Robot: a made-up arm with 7 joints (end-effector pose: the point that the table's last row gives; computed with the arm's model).
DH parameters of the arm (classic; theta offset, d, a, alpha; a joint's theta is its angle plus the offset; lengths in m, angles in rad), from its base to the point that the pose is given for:
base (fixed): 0 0.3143 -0.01 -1.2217
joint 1: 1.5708 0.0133 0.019 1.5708
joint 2: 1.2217 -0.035 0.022 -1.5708
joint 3: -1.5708 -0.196 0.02 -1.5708
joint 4: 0 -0.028 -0.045 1.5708
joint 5: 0 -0.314 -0.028 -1.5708
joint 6: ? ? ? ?
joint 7: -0.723 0 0.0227 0
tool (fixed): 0.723 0.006 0 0
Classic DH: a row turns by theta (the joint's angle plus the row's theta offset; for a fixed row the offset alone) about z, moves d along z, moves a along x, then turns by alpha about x.
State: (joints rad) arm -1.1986 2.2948 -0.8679 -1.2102 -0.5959 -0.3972 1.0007
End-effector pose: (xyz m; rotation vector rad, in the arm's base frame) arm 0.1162 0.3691 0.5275 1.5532 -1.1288 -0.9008
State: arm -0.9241 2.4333 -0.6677 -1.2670 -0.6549 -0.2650 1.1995
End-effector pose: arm 0.1062 0.3300 0.5698 1.6655 -1.0779 -0.8247
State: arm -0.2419 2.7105 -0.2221 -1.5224 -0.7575 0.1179 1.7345
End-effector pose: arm 0.2336 0.1743 0.5674 1.5872 -1.2373 -1.0807
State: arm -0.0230 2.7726 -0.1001 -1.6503 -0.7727 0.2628 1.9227
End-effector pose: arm 0.2840 0.1274 0.5036 1.3400 -1.3305 -1.2005
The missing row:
joint 6: 0 -0.021 0.009 1.5708
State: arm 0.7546 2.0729 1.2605 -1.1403 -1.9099 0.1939 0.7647
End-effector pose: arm 0.2604 0.2701 0.6035 2.8604 -0.1143 -1.2793
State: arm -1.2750 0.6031 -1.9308 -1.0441 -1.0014 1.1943 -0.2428
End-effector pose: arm 0.4166 0.0259 0.0042 -2.4266 0.4353 1.6013
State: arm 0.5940 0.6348 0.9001 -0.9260 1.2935 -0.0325 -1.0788
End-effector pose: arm -0.0543 0.4136 0.0602 1.1307 -0.6588 0.5847
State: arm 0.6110 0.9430 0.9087 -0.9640 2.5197 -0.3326 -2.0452
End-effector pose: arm 0.0063 0.4692 0.2143 1.3927 -0.7703 0.7525
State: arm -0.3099 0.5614 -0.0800 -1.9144 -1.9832 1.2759 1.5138
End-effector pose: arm 0.3329 0.0342 0.2830 1.3966 -2.4546 0.6094
